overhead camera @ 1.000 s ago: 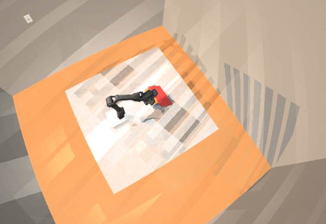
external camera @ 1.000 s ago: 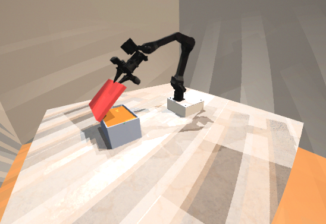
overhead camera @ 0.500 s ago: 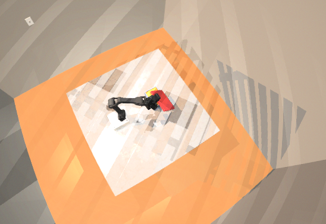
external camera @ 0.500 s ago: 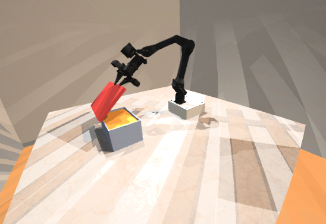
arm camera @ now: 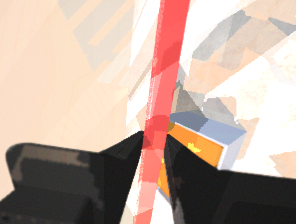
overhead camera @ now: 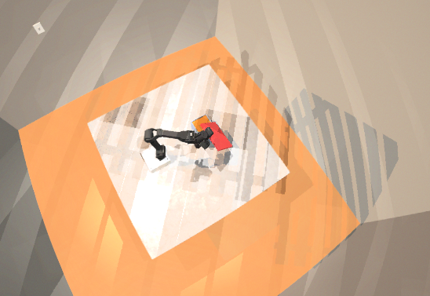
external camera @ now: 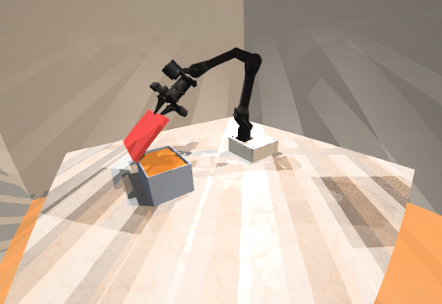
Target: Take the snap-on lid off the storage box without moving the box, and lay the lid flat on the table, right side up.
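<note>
My gripper tip is 60 mm short of the red lid, 10 mm to the left of it and 50 mm above it. Round my gripper tip: grey-blue storage box: 60 mm ahead, 130 mm to the left, 180 mm below.
</note>
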